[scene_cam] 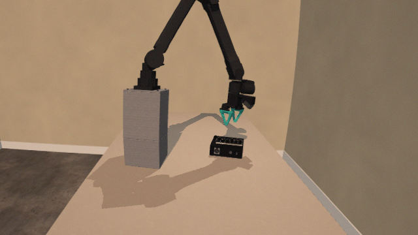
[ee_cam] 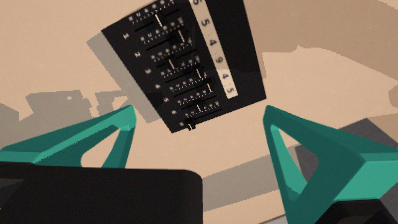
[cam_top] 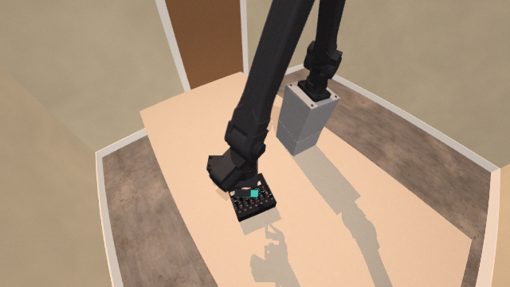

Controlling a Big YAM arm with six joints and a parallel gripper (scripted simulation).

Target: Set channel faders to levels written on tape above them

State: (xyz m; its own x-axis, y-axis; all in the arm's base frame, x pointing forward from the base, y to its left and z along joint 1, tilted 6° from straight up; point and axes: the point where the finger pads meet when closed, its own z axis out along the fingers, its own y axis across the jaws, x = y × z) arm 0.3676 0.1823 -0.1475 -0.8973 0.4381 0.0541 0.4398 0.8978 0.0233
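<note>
Now: hand 10 cm above the channel 2 fader cap and 4 cm short of it. The rest, counted from my hand: channel 4 fader cap: 10 cm below, 1 cm behind; channel 5 fader cap: 10 cm below, 3 cm behind; channel 3 fader cap: 10 cm below, 2 cm to the left, 1 cm ahead.
</note>
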